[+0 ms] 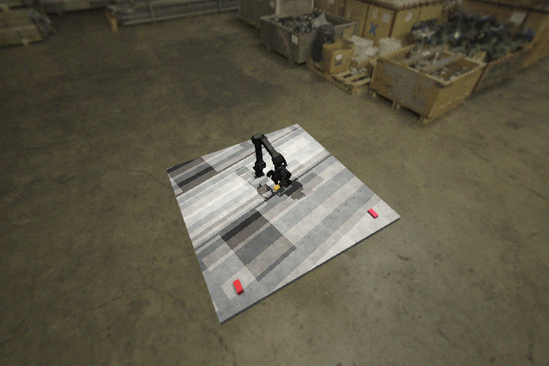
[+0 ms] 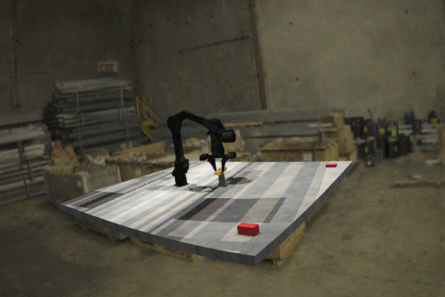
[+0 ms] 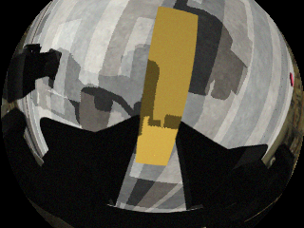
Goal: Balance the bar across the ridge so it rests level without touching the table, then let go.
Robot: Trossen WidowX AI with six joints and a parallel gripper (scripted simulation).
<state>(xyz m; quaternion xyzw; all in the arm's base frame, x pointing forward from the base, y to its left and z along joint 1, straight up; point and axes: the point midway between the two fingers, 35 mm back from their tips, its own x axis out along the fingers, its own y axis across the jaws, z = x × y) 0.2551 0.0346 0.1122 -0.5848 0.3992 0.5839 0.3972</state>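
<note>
Now: gripper tip 3 cm to the right of the bar and 1 cm past it. Round my gripper tip: red block: 53 cm to the right, 48 cm ahead, 6 cm below.
</note>
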